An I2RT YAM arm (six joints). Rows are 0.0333 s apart.
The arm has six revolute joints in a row. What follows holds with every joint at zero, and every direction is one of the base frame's. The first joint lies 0.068 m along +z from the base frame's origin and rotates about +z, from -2.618 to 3.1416 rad. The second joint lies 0.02 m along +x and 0.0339 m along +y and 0.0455 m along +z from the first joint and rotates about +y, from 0 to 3.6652 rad. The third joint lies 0.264 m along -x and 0.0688 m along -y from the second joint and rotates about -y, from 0 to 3.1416 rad. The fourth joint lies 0.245 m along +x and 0.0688 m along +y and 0.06 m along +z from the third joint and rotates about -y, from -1.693 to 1.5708 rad. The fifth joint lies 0.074 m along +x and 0.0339 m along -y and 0.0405 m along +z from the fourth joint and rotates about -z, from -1.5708 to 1.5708 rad. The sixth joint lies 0.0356 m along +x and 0.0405 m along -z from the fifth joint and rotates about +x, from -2.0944 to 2.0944 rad. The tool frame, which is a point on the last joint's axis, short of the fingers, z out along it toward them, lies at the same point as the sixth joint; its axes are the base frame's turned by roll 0, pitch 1.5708 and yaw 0 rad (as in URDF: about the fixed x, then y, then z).
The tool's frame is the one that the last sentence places.
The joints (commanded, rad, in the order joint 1, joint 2, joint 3, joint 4, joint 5, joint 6), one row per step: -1.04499 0.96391 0.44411 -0.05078 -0.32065 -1.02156; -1.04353 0.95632 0.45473 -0.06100 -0.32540 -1.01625; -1.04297 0.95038 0.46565 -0.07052 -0.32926 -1.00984; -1.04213 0.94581 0.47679 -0.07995 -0.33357 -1.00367; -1.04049 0.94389 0.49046 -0.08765 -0.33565 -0.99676; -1.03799 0.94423 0.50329 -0.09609 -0.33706 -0.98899; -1.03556 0.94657 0.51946 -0.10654 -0.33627 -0.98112; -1.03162 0.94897 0.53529 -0.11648 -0.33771 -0.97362; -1.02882 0.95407 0.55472 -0.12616 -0.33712 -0.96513; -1.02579 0.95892 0.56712 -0.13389 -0.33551 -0.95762; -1.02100 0.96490 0.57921 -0.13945 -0.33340 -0.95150; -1.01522 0.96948 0.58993 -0.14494 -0.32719 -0.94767; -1.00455 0.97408 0.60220 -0.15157 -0.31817 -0.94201; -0.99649 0.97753 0.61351 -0.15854 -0.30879 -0.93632
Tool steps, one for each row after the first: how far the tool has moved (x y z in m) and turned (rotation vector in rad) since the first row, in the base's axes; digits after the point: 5 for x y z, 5 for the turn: 0.00039 0.00024 0.00403 -0.00203 -0.00905 0.00276; 0.00068 0.00022 0.00794 -0.00298 -0.01792 0.00337; 0.00108 0.00017 0.01169 -0.00303 -0.02632 0.00481; 0.00186 -0.00036 0.01596 -0.00454 -0.03490 0.00485; 0.00279 -0.00086 0.01948 -0.00228 -0.04171 0.00474; 0.00388 -0.00177 0.02358 0.00004 -0.04726 0.00265; 0.00526 -0.00240 0.02761 0.00269 -0.05365 0.00418; 0.00674 -0.00376 0.03239 0.00447 -0.06028 0.00239; 0.00791 -0.00458 0.03498 0.00943 -0.06347 0.00033; 0.00951 -0.00539 0.03744 0.01273 -0.06608 0.00030; 0.01103 -0.00591 0.03969 0.01320 -0.06580 -0.00113; 0.01340 -0.00595 0.04234 0.01392 -0.06551 -0.00098; 0.01516 -0.00607 0.04484 0.01455 -0.06507 -0.00377
